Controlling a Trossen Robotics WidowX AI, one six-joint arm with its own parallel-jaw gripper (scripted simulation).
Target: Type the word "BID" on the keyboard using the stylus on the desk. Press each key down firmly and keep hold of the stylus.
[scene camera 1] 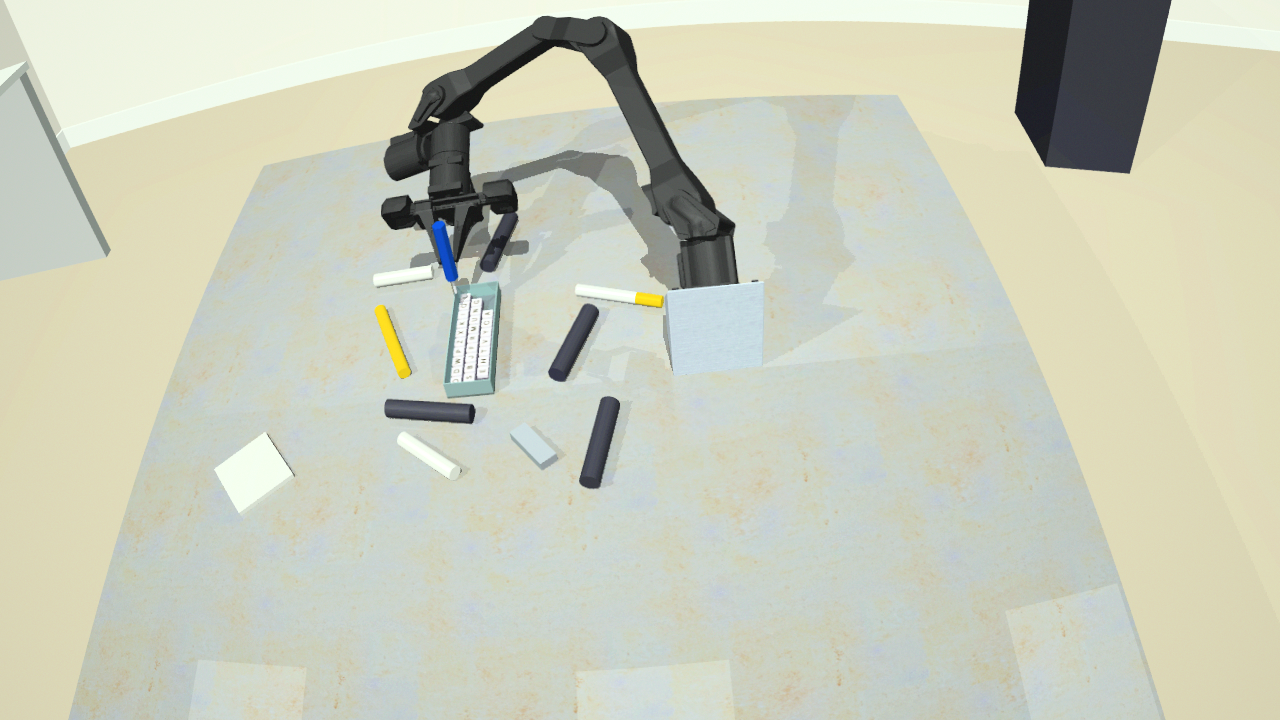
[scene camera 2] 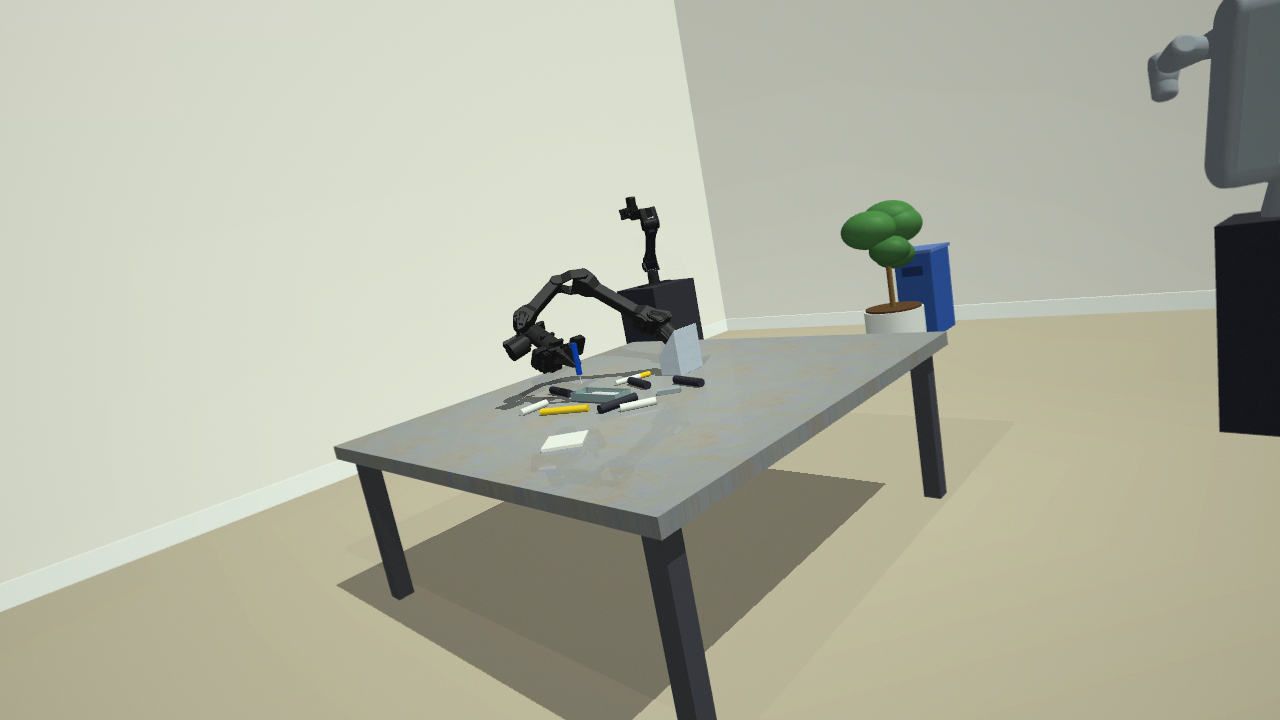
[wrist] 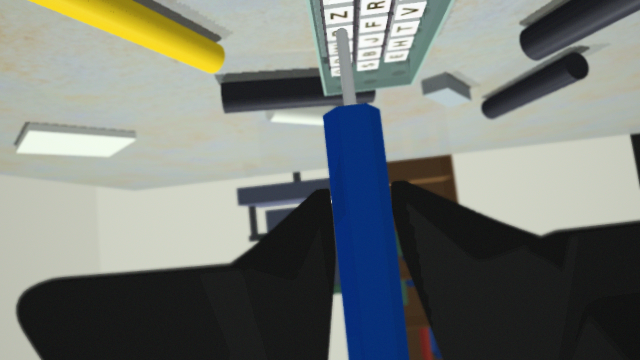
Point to a grey block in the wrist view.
443, 89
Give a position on a grey block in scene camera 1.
536, 449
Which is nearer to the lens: the blue stylus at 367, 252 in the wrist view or the white pad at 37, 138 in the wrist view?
The blue stylus.
